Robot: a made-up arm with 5 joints.
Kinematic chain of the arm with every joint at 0, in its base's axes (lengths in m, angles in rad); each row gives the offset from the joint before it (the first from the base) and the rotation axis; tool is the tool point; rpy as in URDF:
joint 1: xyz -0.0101 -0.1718 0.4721 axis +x
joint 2: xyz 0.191 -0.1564 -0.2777 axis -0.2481 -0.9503 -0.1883
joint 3: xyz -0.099 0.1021 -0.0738 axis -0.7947 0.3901 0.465
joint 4: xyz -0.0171 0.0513 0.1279 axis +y
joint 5: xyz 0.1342 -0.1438 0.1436 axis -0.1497 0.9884 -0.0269
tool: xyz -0.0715 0.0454 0.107 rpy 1.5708 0 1.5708
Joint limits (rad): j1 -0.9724..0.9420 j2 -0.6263..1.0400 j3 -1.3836..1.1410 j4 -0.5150..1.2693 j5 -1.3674..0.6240
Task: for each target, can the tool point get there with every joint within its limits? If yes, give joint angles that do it. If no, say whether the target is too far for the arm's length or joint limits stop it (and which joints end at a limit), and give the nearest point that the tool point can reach.
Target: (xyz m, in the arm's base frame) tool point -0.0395 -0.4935 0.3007
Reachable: yes | joints 0.0559 -0.1982 -1.0736 0.2191 -0.4078
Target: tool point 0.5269 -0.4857 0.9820
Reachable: no: joint limits stop it (at a limit: joint 1, joint 2, joint 5) | nearest point 0.2791 -0.4165 0.7073 | short by 0.376 m
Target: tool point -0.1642 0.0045 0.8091
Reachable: no: joint limits stop it (at a limit: joint 1, joint 4, joint 5) | nearest point 0.0127 0.0093 0.5703 | short by 0.297 m
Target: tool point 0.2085 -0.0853 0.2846
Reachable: yes | joints 0.0422 0.4828 0.8024 0.7983 -0.9492
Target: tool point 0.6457 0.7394 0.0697
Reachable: no: too far | nearest point 0.3374 0.2219 0.2563 | short by 0.631 m
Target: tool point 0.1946 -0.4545 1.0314
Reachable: no: joint limits stop it (at a limit: joint 1, joint 2, joint 5) | nearest point 0.1289 -0.4221 0.7880 | short by 0.254 m
